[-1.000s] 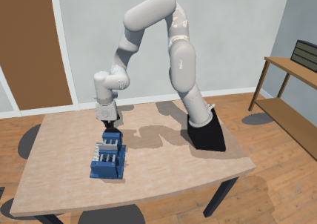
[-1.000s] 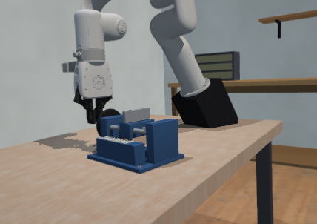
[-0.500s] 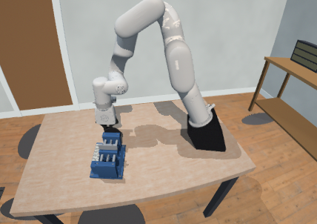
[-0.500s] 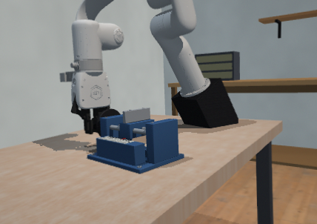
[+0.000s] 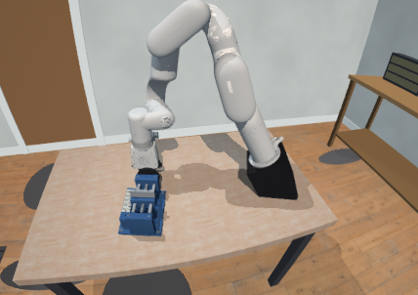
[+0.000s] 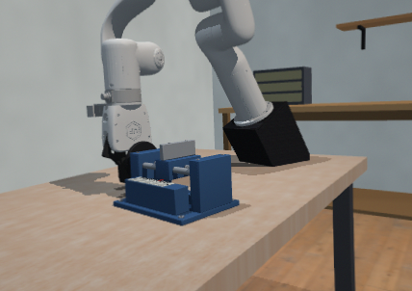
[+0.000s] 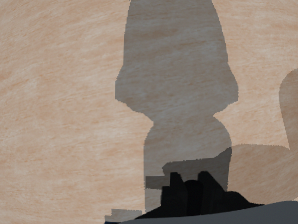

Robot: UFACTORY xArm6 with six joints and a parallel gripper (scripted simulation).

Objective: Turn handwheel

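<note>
Right now my hand is 10 mm short of the black handwheel and 20 mm to the right of it. The rest, counted from my hand: grey stop block 70 mm ahead, 140 mm to the left, 40 mm above.
</note>
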